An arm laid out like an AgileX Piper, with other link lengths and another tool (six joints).
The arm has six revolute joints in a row. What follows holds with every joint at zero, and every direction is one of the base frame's.
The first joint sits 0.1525 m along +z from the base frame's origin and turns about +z.
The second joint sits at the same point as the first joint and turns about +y.
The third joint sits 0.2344 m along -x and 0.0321 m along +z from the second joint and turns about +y.
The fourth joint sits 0.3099 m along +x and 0.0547 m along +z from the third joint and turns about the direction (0.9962, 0, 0.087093).
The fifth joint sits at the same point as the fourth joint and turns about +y.
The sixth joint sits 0.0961 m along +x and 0.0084 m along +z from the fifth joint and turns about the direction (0.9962, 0, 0.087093).
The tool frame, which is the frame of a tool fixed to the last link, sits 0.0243 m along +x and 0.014 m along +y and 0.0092 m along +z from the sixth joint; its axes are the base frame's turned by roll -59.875, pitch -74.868 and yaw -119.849 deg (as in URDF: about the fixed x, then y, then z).
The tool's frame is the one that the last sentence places.
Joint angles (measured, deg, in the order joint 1, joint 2, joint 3, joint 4, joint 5, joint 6), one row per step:
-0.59, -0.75, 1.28, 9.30, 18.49, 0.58
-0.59, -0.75, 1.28, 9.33, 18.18, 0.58
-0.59, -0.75, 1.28, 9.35, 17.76, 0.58
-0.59, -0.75, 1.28, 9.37, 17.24, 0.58
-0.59, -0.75, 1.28, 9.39, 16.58, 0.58
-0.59, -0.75, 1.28, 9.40, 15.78, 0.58
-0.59, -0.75, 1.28, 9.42, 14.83, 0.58
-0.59, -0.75, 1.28, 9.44, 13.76, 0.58
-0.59, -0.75, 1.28, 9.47, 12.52, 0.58
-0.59, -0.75, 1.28, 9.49, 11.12, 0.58
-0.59, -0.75, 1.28, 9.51, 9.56, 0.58
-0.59, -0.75, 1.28, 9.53, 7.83, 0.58
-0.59, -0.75, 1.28, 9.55, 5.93, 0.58
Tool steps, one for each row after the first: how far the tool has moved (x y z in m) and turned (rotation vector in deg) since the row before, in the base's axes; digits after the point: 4 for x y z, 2 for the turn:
0.0001, -0.0001, 0.0006, 0.03, -0.31, -0.05
0.0002, -0.0001, 0.0009, 0.02, -0.41, -0.07
0.0002, -0.0002, 0.0011, 0.02, -0.51, -0.08
0.0002, -0.0002, 0.0014, 0.02, -0.65, -0.11
0.0002, -0.0003, 0.0017, 0.01, -0.79, -0.13
0.0003, -0.0003, 0.0020, 0.02, -0.94, -0.15
0.0003, -0.0004, 0.0022, 0.02, -1.06, -0.17
0.0002, -0.0004, 0.0026, 0.03, -1.22, -0.20
0.0002, -0.0005, 0.0029, 0.02, -1.38, -0.23
0.0001, -0.0005, 0.0033, 0.02, -1.54, -0.26
0.0001, -0.0006, 0.0036, 0.02, -1.71, -0.28
-0.0001, -0.0007, 0.0040, 0.03, -1.87, -0.31

